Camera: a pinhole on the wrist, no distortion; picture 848 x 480 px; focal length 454.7 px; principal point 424.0 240.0 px. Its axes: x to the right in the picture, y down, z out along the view. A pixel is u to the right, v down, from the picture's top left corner.
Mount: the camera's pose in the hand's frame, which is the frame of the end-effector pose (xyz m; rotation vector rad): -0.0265 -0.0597 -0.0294 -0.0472 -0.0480 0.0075
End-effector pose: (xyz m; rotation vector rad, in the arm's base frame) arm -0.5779 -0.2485 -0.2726 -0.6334 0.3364 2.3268
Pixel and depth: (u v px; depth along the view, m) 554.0 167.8 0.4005
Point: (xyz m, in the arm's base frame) -0.6832 0.0171 0.0053
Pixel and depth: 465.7 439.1 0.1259
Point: -0.5979 -0.2236 -0.1815
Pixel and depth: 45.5 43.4 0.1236
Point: -0.4493 -0.2083 -0.1308
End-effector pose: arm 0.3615 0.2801 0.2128 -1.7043 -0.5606 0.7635
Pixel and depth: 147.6 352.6 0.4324
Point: -0.1328 0.2963 0.1509
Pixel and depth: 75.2 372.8 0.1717
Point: 0.1507 0.2504 0.2277
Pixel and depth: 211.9 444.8 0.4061
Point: -0.0648 0.3122 0.0675
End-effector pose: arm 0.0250 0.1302 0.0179 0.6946 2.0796 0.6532
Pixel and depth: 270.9 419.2 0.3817
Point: 0.4192 0.1576 0.0065
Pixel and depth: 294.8 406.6 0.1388
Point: 0.1480 0.1003 0.0009
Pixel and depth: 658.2 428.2 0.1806
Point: 0.1277 0.2165 -0.0763
